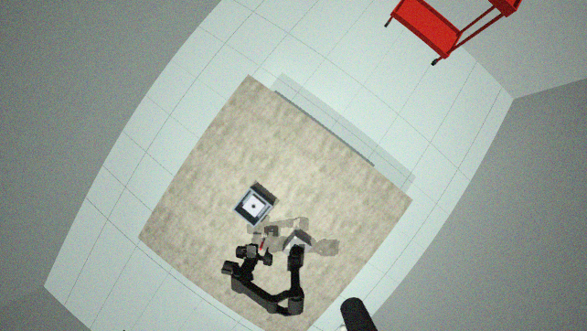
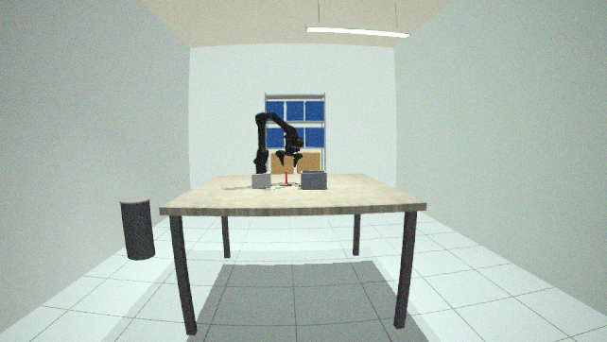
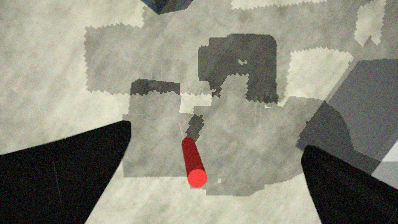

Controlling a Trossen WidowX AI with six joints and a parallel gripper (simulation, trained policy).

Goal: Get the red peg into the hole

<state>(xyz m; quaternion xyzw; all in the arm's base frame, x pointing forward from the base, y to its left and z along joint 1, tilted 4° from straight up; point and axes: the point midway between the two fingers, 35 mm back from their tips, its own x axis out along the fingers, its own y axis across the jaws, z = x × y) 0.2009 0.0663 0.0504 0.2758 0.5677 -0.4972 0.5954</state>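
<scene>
My gripper tip is now 1 cm past the red peg, 4 cm to the right of it and 8 cm above it. The rest, counted from my gripper tip: grey box 13 cm ahead, 16 cm to the right, 9 cm below.
</scene>
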